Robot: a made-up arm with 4 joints. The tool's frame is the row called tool.
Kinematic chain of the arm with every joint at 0, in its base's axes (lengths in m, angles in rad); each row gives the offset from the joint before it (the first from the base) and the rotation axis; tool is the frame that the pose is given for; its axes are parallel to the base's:
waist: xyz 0 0 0.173 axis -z
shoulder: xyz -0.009 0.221 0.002 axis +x
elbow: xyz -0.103 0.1 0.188 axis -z
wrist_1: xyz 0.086 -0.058 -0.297 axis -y
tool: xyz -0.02 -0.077 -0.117
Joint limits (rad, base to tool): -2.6..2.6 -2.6..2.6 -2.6..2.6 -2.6..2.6
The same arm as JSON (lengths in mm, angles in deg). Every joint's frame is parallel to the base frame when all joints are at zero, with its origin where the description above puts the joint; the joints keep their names.
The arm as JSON. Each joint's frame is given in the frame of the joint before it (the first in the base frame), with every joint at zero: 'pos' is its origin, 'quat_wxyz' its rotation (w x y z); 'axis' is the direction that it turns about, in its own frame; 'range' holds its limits. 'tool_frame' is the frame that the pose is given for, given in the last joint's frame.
{"length_unit": "mm", "angle_unit": "deg", "joints": [{"joint": "waist", "pos": [0.0, 0.0, 173.0], "quat_wxyz": [1.0, 0.0, 0.0, 0.0], "axis": [0.0, 0.0, -1.0], "range": [-148.97, 148.97]}, {"joint": "shoulder", "pos": [-9.0, 221.0, 2.0], "quat_wxyz": [1.0, 0.0, 0.0, 0.0], "axis": [1.0, 0.0, 0.0], "range": [-148.97, 148.97]}, {"joint": "elbow", "pos": [-103.0, 100.0, 188.0], "quat_wxyz": [1.0, 0.0, 0.0, 0.0], "axis": [0.0, 0.0, -1.0], "range": [-148.97, 148.97]}, {"joint": "wrist_1", "pos": [86.0, -58.0, -297.0], "quat_wxyz": [1.0, 0.0, 0.0, 0.0], "axis": [0.0, -1.0, 0.0], "range": [-148.97, 148.97]}], "tool_frame": {"pos": [-20.0, -77.0, -117.0], "quat_wxyz": [1.0, 0.0, 0.0, 0.0]}}
